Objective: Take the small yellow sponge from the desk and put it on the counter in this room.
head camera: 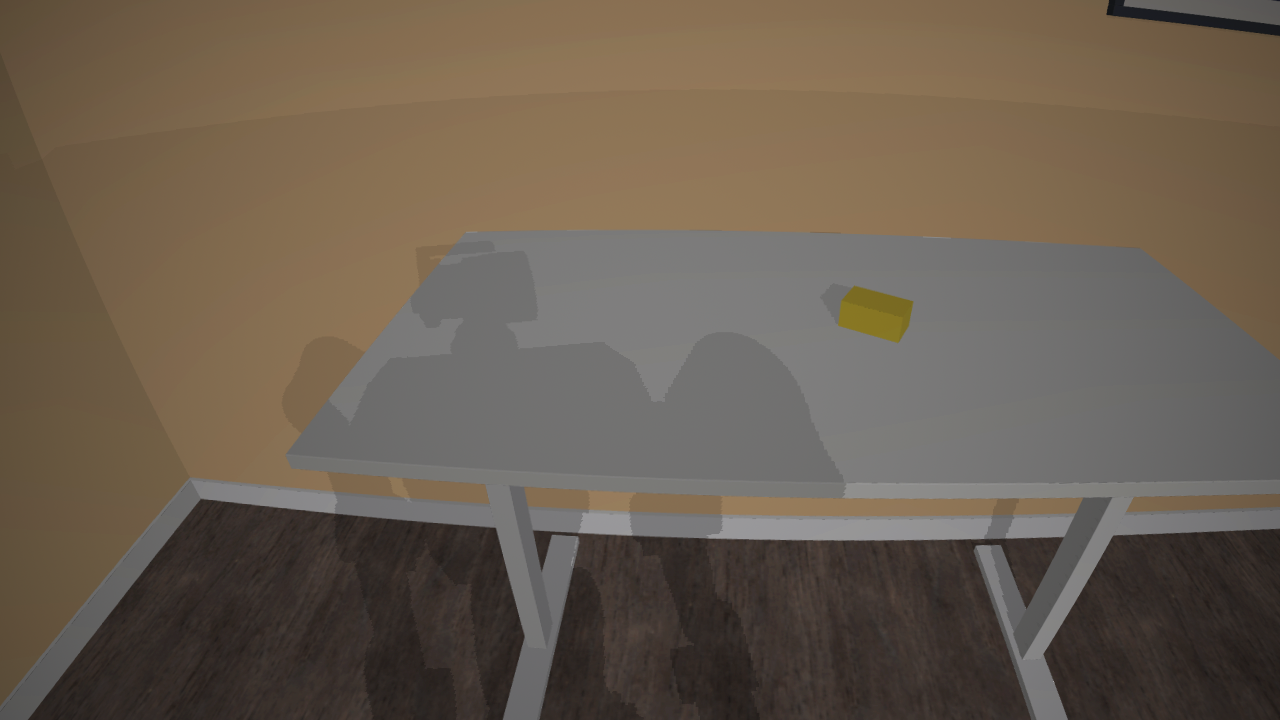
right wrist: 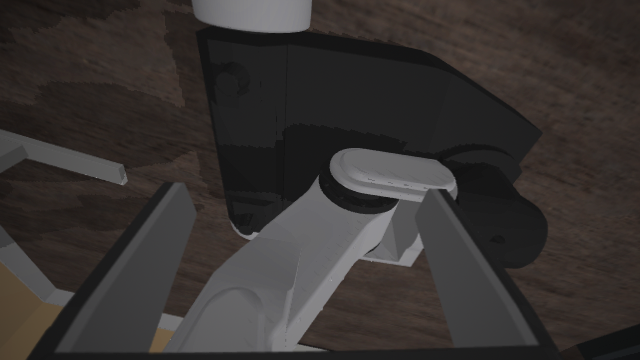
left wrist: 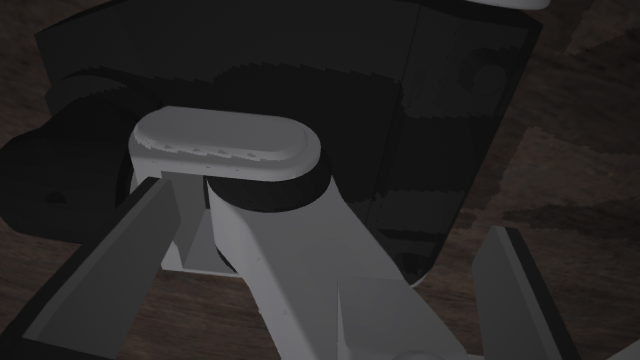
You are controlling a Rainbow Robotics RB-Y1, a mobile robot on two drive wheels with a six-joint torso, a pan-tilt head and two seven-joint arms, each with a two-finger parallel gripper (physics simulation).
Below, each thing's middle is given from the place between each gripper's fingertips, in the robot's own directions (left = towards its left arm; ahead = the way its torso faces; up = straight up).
Labels:
Now: the small yellow sponge (head camera: pixel 885 316) 880 mm ahead of my right hand, 440 mm above it and 180 mm to the right of it.
My left hand is 900 mm short of the small yellow sponge, 650 mm to the left of it and 440 mm below it.

